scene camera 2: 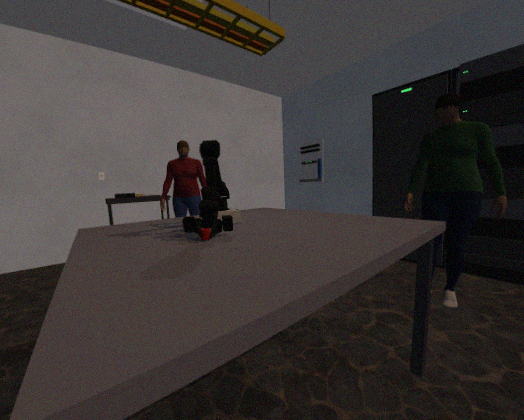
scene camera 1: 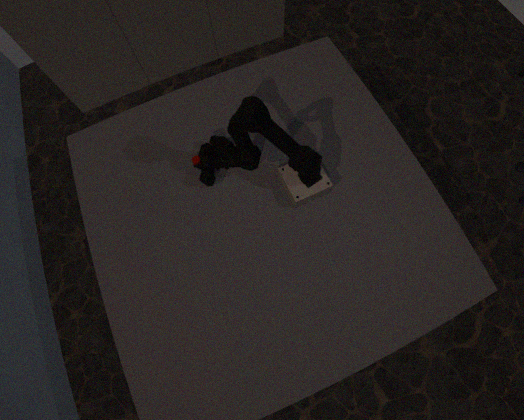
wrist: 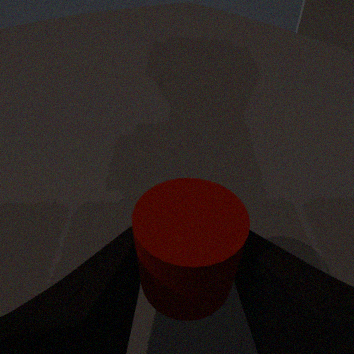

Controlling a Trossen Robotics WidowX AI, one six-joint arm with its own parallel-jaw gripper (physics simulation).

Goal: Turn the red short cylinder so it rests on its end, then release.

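Observation:
The short red cylinder (scene camera 1: 196, 160) (scene camera 2: 205, 234) (wrist: 191, 222) is held between the two black fingers of my gripper (scene camera 1: 201, 161) (scene camera 2: 206, 230) (wrist: 185, 236). The gripper is shut on its curved side. In the wrist view one flat round end faces up toward the camera, and the side below it narrows from view between the fingers. In scene camera 2 the cylinder looks close to upright and low over the table. Whether its lower end touches the table I cannot tell.
The pale table (scene camera 1: 250, 280) (scene camera 2: 250, 270) carries the arm's light base plate (scene camera 1: 302, 192). Dark shadows of the arm fall on the table. A person in red (scene camera 2: 186, 175) stands beyond it, and a person in green (scene camera 2: 452, 160) stands at the right.

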